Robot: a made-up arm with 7 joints.
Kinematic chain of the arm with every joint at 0, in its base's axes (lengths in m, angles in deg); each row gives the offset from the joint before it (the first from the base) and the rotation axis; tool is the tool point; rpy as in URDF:
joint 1: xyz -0.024 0 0.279 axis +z
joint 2: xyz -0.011 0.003 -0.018 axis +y
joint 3: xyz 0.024 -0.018 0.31 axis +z
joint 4: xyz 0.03 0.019 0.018 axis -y
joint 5: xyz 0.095 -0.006 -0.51 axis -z
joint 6: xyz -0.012 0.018 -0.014 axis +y
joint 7: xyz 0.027 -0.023 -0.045 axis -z
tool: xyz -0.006 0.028 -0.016 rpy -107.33 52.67 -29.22
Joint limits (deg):
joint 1: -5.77..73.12
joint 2: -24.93..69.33
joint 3: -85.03..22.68
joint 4: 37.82..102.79
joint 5: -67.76..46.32
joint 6: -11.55..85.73
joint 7: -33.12..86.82
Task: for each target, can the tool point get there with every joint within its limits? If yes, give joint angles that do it. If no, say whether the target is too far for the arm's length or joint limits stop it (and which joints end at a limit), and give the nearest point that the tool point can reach.
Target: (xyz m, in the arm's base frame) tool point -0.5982 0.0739 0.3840
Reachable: no: joint limits stop it (at a limit: joint 1, joint 2, joint 3, joint 4, joint 5, joint 6, joint 7) | nearest point -0.1245 0.3925 0.3605 | short by 0.571 m
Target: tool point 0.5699 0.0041 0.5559
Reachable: yes | joints 21.86 -11.02 -21.50 65.25 -4.11 15.68 65.66
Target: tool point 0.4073 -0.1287 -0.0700
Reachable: yes | joints 47.60 57.06 -48.09 49.56 -45.04 41.28 58.59
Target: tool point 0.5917 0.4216 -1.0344
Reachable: no: too far | nearest point 0.3889 0.2827 -0.2581 | short by 0.814 m
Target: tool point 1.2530 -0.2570 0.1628
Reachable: no: too far | nearest point 0.7904 -0.1639 0.1980 | short by 0.473 m
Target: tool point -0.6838 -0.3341 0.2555
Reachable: no: joint limits stop it (at a limit: joint 1, joint 2, joint 3, joint 4, joint 6, joint 7) | nearest point -0.1680 -0.4220 0.1919 | short by 0.527 m
